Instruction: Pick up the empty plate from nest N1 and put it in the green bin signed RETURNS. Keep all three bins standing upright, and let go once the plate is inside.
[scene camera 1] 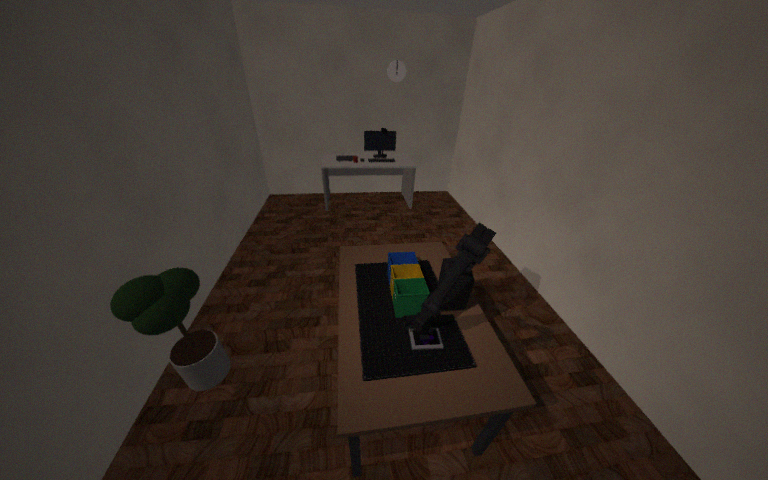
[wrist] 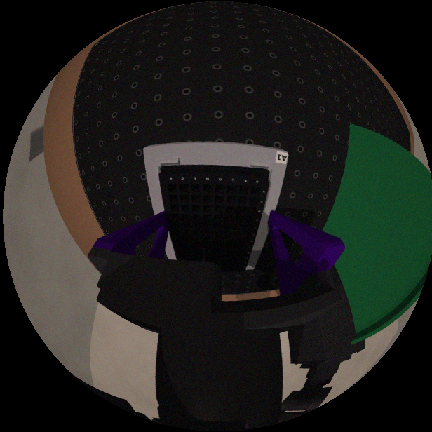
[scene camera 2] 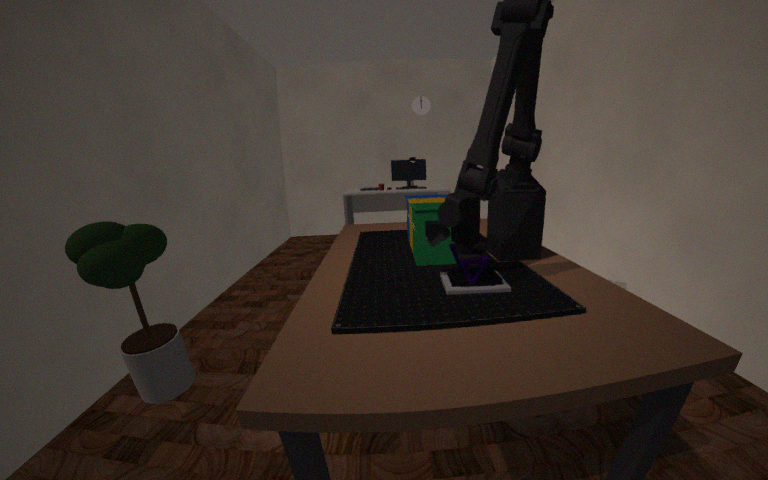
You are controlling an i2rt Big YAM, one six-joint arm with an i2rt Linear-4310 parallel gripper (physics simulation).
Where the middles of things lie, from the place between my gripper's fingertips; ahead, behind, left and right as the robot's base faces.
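Labels:
So you can picture it, the black plate (scene camera 2: 488, 277) is 20 mm behind my hand and 10 mm to the left of it. The nest (wrist: 194, 152) is 10 mm below my hand, 20 mm behind it and 10 mm to the left of it. Then there's the green bin (scene camera 2: 424, 254), which is 70 mm above my hand, 210 mm to the right of it and 40 mm ahead of it. Going by their middles, the green bin is the farthest from my hand of the things named here.

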